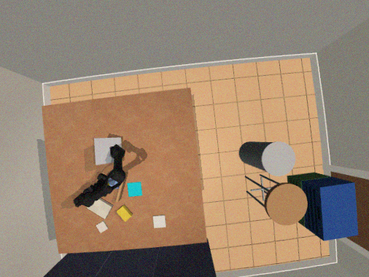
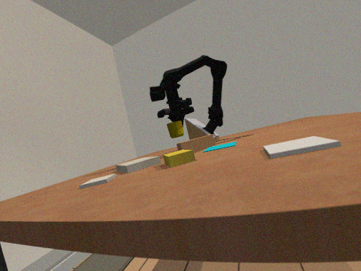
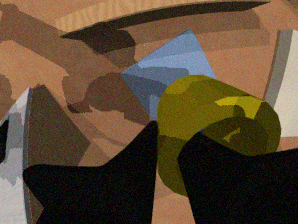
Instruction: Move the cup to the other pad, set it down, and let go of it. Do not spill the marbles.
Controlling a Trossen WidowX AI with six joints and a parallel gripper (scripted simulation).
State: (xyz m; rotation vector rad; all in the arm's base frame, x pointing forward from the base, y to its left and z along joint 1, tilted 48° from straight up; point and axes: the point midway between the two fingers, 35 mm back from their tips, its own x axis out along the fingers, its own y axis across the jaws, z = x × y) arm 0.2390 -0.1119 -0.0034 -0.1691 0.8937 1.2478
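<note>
Right now the teal pad is 10 cm ahead of my gripper tip, 18 cm to the left of it and 12 cm below it. Round my gripper tip: cup: 2 cm ahead, 2 cm to the right.
</note>
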